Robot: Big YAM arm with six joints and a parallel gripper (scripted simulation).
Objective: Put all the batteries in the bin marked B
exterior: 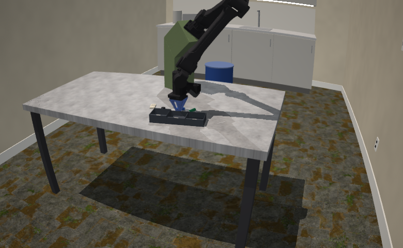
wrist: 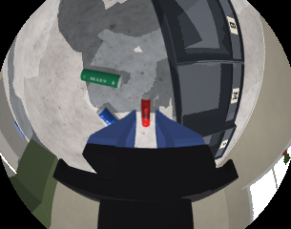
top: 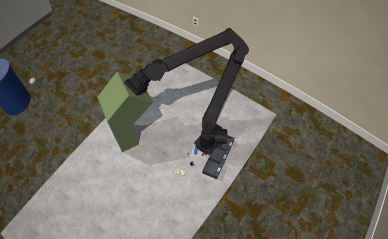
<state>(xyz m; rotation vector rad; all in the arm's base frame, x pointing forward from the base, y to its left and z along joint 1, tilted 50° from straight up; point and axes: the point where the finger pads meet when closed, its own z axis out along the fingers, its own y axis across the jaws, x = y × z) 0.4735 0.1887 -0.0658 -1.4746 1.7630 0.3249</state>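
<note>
Now: hand 10 mm above the red battery. The rest, counted from my hand: green battery: 50 mm to the left, 50 mm behind, 10 mm below; blue battery: 50 mm behind, 20 mm to the right, 10 mm below; dark three-compartment bin: 70 mm ahead, 30 mm to the left.
</note>
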